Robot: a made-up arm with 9 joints. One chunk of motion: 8 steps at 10 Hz.
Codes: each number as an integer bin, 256 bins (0 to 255) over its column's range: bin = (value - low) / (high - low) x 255, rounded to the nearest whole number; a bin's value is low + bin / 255 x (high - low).
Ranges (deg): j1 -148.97..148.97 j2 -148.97..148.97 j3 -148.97..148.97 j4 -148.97..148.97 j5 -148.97..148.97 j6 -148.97..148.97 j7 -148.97..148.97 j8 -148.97..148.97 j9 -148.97..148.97
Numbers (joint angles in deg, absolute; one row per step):
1: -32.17 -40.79 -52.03 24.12 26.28 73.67 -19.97 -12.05 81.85
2: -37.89 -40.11 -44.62 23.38 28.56 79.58 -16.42 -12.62 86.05
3: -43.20 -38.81 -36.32 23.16 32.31 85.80 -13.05 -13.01 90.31
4: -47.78 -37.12 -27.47 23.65 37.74 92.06 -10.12 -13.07 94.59
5: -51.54 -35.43 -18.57 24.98 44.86 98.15 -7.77 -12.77 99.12
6: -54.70 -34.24 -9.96 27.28 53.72 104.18 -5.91 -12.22 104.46
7: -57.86 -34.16 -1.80 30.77 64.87 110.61 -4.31 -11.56 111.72
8: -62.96 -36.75 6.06 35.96 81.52 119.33 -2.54 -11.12 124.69
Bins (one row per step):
1: 100 93 83 148 150 191 110 117 198
2: 95 93 89 148 152 196 113 117 201
3: 91 94 96 147 155 201 116 116 205
4: 87 96 104 148 160 206 119 116 208
5: 83 97 112 149 166 212 121 117 212
6: 81 98 119 151 173 217 122 117 217
7: 78 98 126 154 183 222 124 118 223
8: 74 96 133 158 197 230 125 118 234

